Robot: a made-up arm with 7 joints. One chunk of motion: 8 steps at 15 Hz.
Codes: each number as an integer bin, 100 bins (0 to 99) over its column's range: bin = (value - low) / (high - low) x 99, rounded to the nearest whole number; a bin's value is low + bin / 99 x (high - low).
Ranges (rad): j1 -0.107..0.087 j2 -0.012..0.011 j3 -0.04..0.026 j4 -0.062..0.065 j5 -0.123..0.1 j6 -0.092..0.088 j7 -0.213..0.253
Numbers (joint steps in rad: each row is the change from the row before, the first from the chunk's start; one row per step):
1: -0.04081 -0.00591 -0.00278 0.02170 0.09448 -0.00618 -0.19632
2: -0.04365 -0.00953 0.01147 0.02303 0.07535 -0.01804 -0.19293
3: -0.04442 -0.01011 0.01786 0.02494 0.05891 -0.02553 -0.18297
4: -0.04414 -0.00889 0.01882 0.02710 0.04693 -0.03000 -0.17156
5: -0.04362 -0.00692 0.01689 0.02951 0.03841 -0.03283 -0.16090
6: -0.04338 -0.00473 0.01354 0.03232 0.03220 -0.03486 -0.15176
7: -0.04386 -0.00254 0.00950 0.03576 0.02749 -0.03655 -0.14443
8: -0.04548 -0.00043 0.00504 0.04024 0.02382 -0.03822 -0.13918
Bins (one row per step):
1: 34 26 56 65 97 47 4
2: 32 11 77 66 88 41 4
3: 32 8 87 68 81 37 6
4: 32 13 88 69 75 34 9
5: 32 22 85 71 72 33 11
6: 32 31 80 74 69 31 13
7: 32 41 74 76 67 30 15
8: 31 50 68 80 65 30 16

